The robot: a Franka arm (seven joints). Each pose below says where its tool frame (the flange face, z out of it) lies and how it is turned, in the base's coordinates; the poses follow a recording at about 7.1 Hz.
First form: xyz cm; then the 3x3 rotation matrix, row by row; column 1 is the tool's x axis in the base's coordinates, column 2 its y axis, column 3 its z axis. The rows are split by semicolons.
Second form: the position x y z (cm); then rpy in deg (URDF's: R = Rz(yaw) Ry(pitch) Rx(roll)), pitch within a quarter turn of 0, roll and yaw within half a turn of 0. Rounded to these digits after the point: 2 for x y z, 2 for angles.
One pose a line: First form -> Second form
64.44 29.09 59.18; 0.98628 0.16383 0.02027; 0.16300 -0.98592 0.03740; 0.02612 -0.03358 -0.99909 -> 64.44 29.09 59.18 -178.07 -1.50 9.38
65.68 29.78 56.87; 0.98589 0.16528 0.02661; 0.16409 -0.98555 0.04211; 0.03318 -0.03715 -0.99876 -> 65.68 29.78 56.87 -177.87 -1.90 9.45
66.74 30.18 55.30; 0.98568 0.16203 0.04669; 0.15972 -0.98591 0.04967; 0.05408 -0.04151 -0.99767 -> 66.74 30.18 55.30 -177.62 -3.10 9.20
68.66 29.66 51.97; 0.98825 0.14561 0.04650; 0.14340 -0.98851 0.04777; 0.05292 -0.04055 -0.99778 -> 68.66 29.66 51.97 -177.67 -3.03 8.26
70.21 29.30 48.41; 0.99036 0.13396 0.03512; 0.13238 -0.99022 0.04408; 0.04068 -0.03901 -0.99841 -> 70.21 29.30 48.41 -177.76 -2.33 7.61
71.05 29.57 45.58; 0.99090 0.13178 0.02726; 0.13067 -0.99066 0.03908; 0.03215 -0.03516 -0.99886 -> 71.05 29.57 45.58 -177.98 -1.84 7.51
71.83 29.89 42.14; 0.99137 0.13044 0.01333; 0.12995 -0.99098 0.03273; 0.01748 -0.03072 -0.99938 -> 71.83 29.89 42.14 -178.24 -1.00 7.47
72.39 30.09 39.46; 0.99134 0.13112 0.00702; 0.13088 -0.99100 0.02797; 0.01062 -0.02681 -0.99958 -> 72.39 30.09 39.46 -178.46 -0.61 7.52
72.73 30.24 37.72; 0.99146 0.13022 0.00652; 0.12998 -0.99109 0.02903; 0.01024 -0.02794 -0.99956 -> 72.73 30.24 37.72 -178.40 -0.59 7.47
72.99 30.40 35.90; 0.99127 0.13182 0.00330; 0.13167 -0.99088 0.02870; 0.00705 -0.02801 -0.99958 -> 72.99 30.40 35.90 -178.39 -0.40 7.57
